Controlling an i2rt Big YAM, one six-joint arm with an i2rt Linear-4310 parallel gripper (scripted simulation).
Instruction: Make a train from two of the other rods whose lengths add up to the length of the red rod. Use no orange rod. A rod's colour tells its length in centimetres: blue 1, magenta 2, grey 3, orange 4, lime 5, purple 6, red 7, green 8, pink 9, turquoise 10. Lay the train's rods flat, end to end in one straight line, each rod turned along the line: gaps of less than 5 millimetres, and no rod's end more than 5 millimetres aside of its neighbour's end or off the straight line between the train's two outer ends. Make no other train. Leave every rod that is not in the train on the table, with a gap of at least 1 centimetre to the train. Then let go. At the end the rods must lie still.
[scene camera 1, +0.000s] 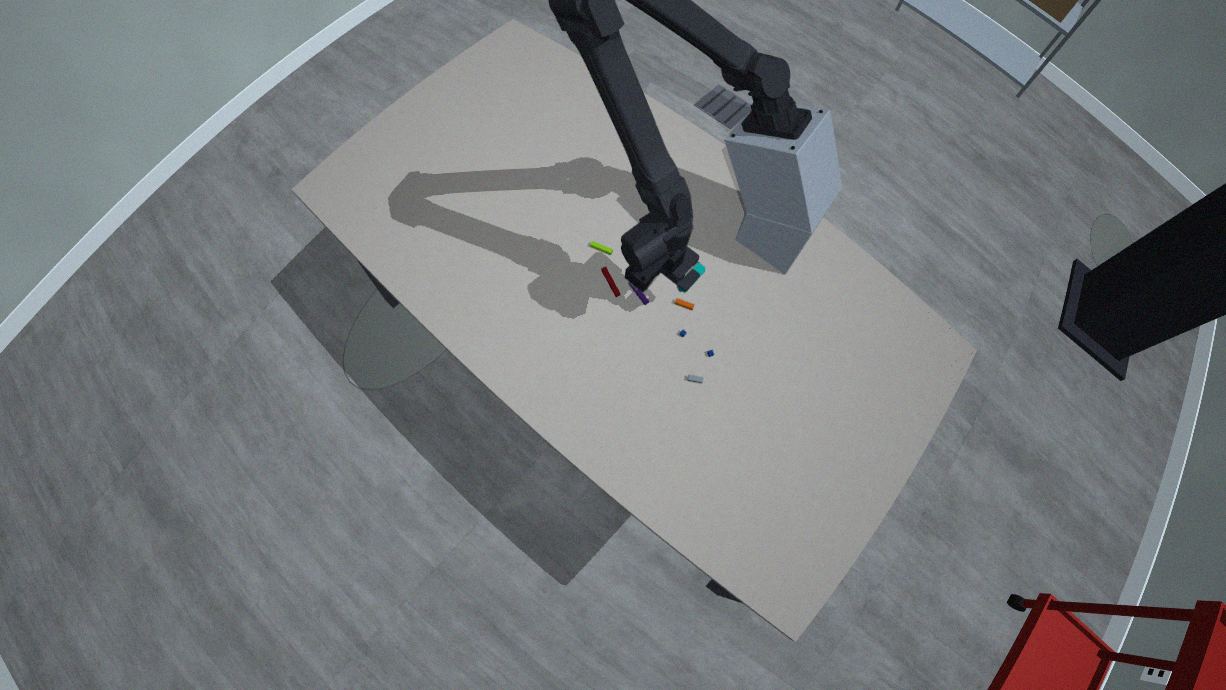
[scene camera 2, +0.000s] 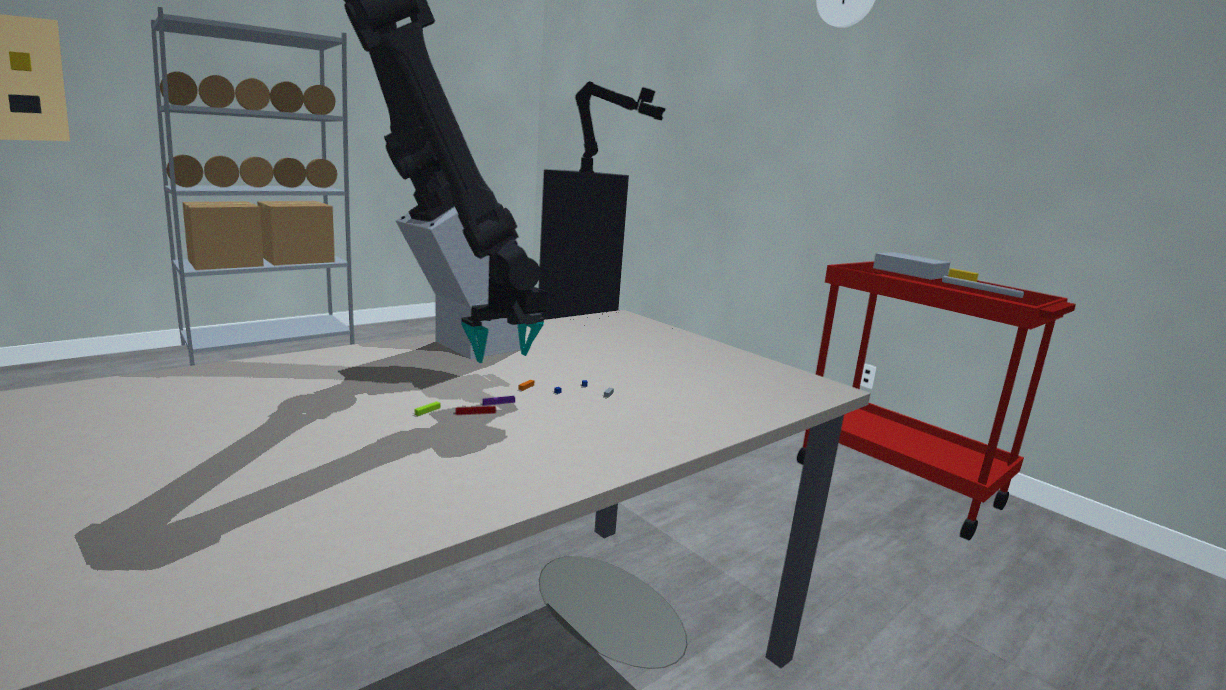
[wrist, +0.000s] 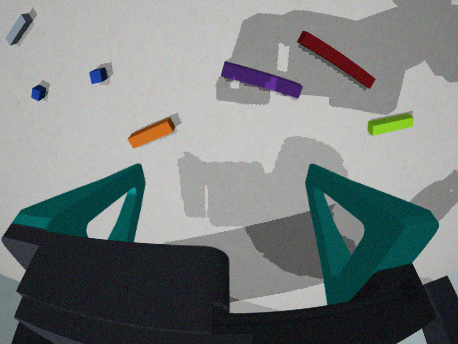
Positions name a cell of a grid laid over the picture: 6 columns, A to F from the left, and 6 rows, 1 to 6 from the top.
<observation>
I see my gripper (scene camera 2: C4), a purple rod (wrist: D2), a red rod (wrist: E1) and an orange rod (wrist: C3).
My gripper shows as well in scene camera 1 (scene camera 1: D3) and in the wrist view (wrist: C4).
</observation>
